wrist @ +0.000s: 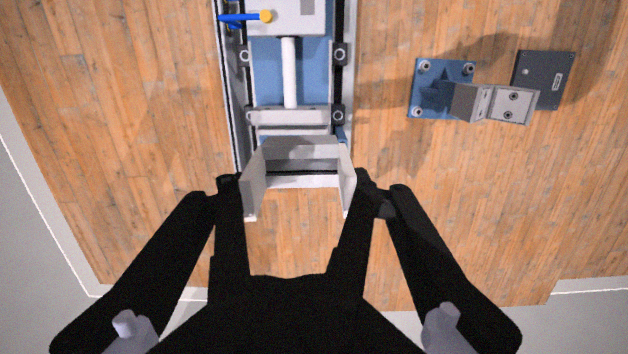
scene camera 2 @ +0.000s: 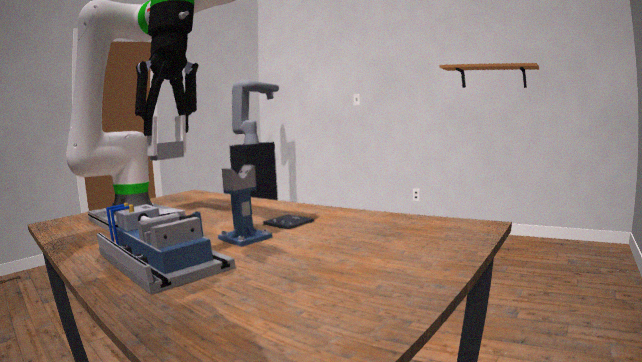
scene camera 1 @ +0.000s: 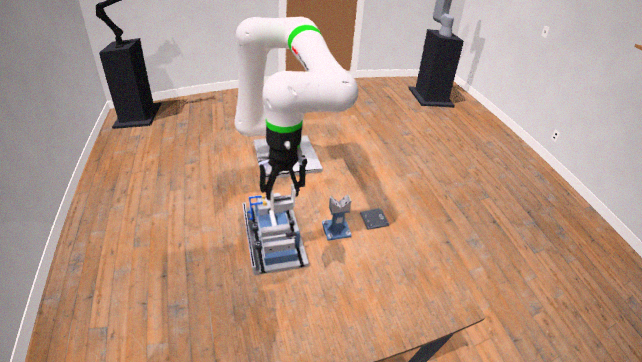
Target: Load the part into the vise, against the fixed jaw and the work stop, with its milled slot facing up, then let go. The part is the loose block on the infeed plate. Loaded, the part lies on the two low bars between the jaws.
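Frame: origin at the arm's base, x ahead, y left, z up, level; metres.
Seen in the pictures: gripper, fingertip midpoint: (wrist: 302,160) (scene camera 2: 166,154) (scene camera 1: 282,205).
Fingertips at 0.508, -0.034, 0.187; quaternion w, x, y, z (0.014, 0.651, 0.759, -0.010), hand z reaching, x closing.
Note:
A point is followed by its place in that frame, as x, y, z.
My gripper (scene camera 1: 283,201) {0.508, -0.034, 0.187} (scene camera 2: 168,142) {0.508, -0.034, 0.187} (wrist: 302,160) {0.508, -0.034, 0.187} points down and is shut on the grey part (scene camera 1: 284,205) {0.522, -0.028, 0.201} (scene camera 2: 170,150) {0.523, -0.032, 0.193} (wrist: 301,146) {0.488, -0.036, 0.208}. It holds the part by its ends, raised above the table. In the wrist view, a dark recessed band, apparently the slot, runs across the face towards the palm. The blue and grey vise (scene camera 1: 280,256) {0.589, -0.049, 0.033} (scene camera 2: 181,255) {0.592, -0.060, 0.019} (wrist: 265,87) {0.467, -0.099, 0.034} stands below; the part hangs clearly above it. The jaw with two holes (scene camera 1: 279,246) {0.571, -0.050, 0.062} (scene camera 2: 176,233) {0.571, -0.055, 0.053} is at its front; the rod-driven jaw (wrist: 290,117) is behind. The low bars cannot be made out.
A blue stand with a grey V-block (scene camera 1: 340,204) {0.438, 0.167, 0.106} (scene camera 2: 239,179) {0.460, 0.154, 0.111} (wrist: 511,106) {0.440, 0.180, 0.123} is right of the vise. A dark flat plate (scene camera 1: 370,220) {0.414, 0.300, -0.018} (scene camera 2: 288,221) {0.416, 0.310, -0.017} (wrist: 539,75) {0.394, 0.314, -0.017} lies beyond it. Blue tubing (scene camera 1: 251,200) {0.362, -0.146, 0.071} (scene camera 2: 109,225) {0.362, -0.150, 0.045} (wrist: 239,17) {0.391, -0.122, 0.085} rises at the vise's rear left.

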